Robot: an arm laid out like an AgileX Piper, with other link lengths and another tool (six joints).
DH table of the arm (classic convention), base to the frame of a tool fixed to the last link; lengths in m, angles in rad. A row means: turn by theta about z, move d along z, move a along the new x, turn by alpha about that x. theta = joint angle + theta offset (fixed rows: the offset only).
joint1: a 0  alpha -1.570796  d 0.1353  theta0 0
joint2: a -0.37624  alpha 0  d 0  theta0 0.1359
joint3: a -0.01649  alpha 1.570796  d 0  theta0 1.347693
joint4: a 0  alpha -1.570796  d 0.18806  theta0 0
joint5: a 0  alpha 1.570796  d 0  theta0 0
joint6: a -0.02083  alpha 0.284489  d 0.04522  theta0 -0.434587
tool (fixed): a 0  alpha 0  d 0.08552  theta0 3.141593
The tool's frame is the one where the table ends.
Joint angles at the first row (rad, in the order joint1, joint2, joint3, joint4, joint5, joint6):
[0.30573, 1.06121, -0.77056, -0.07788, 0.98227, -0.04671]
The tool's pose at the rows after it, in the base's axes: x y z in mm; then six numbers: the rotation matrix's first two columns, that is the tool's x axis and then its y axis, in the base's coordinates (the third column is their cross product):
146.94, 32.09, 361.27, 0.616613, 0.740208, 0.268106, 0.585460, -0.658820, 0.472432
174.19, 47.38, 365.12, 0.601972, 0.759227, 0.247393, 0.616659, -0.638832, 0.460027
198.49, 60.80, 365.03, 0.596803, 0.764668, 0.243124, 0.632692, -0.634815, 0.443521
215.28, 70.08, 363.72, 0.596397, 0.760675, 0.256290, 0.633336, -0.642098, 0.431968
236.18, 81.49, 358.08, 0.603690, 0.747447, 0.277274, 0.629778, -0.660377, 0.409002
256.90, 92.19, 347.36, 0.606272, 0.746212, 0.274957, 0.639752, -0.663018, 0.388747
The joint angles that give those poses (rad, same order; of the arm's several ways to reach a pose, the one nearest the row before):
[0.33480, 1.14082, -0.83086, -0.07028, 1.00127, -0.04804]
[0.36267, 1.23325, -0.90879, -0.06520, 1.01385, -0.05110]
[0.37336, 1.31248, -0.96795, -0.04874, 1.00711, -0.05687]
[0.37726, 1.36306, -1.00070, -0.03170, 0.98322, -0.05723]
[0.37757, 1.42770, -1.02894, -0.00001, 0.93925, -0.05724]
[0.37755, 1.49923, -1.05197, 0.02379, 0.90403, -0.06970]

